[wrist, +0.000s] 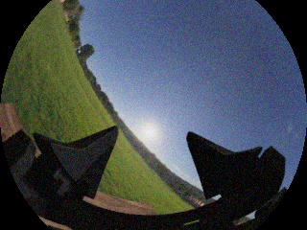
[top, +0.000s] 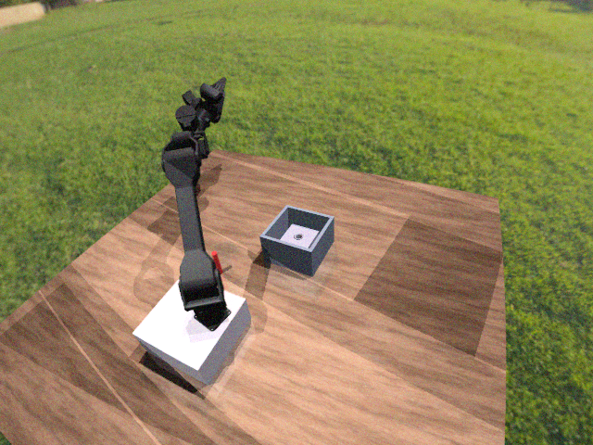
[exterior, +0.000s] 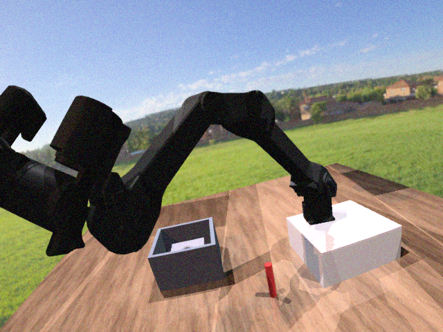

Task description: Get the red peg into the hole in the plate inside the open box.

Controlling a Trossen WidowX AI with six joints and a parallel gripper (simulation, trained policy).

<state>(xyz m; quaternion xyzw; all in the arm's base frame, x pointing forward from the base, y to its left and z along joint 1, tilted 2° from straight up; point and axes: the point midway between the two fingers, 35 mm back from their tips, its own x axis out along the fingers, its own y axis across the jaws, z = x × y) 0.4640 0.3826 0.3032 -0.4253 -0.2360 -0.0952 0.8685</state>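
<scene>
Right now the red peg is 38 cm below my gripper tip, 34 cm behind it and 22 cm to the right of it. Round my gripper tip: pale plate (38 cm below, 37 cm to the right, 14 cm behind); grey box (40 cm below, 37 cm to the right, 14 cm behind).
</scene>
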